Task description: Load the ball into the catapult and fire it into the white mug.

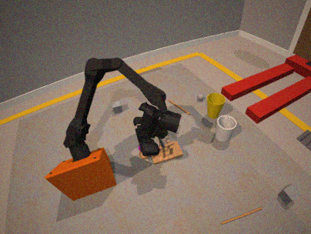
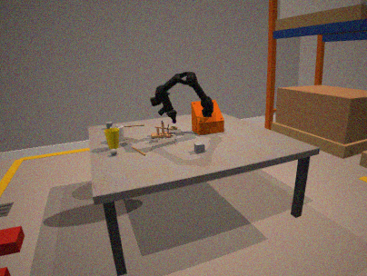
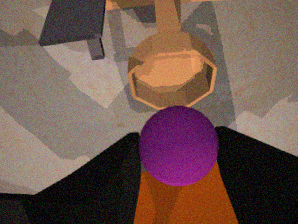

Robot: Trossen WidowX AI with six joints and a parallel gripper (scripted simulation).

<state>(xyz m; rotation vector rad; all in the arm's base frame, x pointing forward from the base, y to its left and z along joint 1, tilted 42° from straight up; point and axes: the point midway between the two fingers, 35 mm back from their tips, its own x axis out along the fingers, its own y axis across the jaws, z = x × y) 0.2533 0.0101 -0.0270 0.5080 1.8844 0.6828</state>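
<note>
My gripper tip is 70 mm short of the wooden catapult, 20 mm to the right of it and 40 mm above it. Round my gripper tip: white mug: 410 mm ahead, 20 mm to the right, 70 mm below; then purple ball: 10 mm above; then yellow cup: 440 mm ahead, 130 mm to the left, 70 mm below.
</note>
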